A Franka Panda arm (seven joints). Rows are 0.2 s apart.
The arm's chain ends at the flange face. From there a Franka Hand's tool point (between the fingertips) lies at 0.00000 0.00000 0.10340 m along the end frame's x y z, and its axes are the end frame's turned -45 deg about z.
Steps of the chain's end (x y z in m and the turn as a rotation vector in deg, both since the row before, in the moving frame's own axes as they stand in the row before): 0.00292 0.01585 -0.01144 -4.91 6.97 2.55; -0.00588 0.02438 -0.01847 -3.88 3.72 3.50; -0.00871 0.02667 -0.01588 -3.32 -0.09 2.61
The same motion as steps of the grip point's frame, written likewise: -0.00686 0.02843 -0.01258 -8.40 1.46 2.55; -0.02190 0.02275 -0.01892 -5.37 -0.11 3.50; -0.02946 0.01672 -0.01605 -2.28 -2.41 2.61
